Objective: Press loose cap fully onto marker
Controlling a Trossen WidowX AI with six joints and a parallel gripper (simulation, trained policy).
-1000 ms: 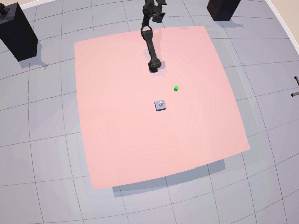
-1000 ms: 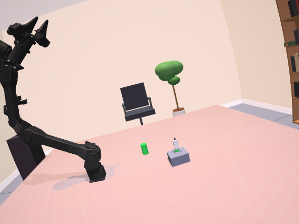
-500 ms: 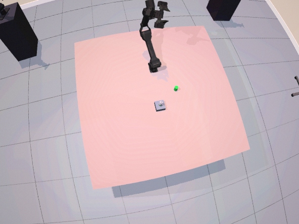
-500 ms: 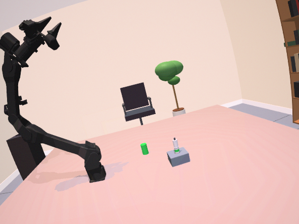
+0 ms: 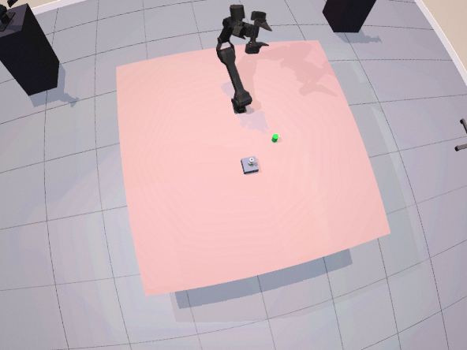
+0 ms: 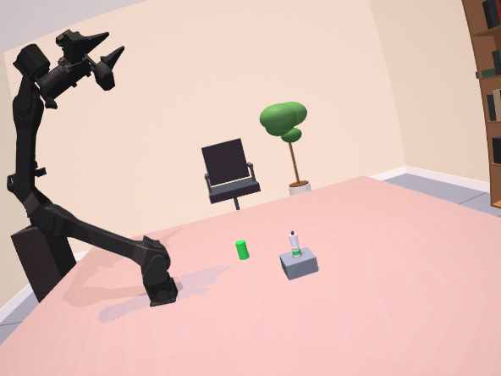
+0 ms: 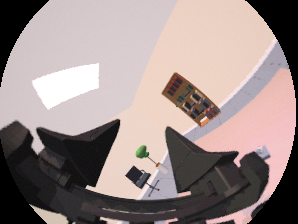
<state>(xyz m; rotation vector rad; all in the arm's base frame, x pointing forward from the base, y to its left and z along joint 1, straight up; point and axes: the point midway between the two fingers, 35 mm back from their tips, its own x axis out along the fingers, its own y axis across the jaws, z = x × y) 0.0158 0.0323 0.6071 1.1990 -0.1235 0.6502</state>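
The green cap is 17 cm ahead of my gripper tip, 8 cm to the left of it and 60 cm below it. The rest, counted from my gripper tip: grey holder block: 28 cm ahead, 8 cm to the right, 60 cm below.
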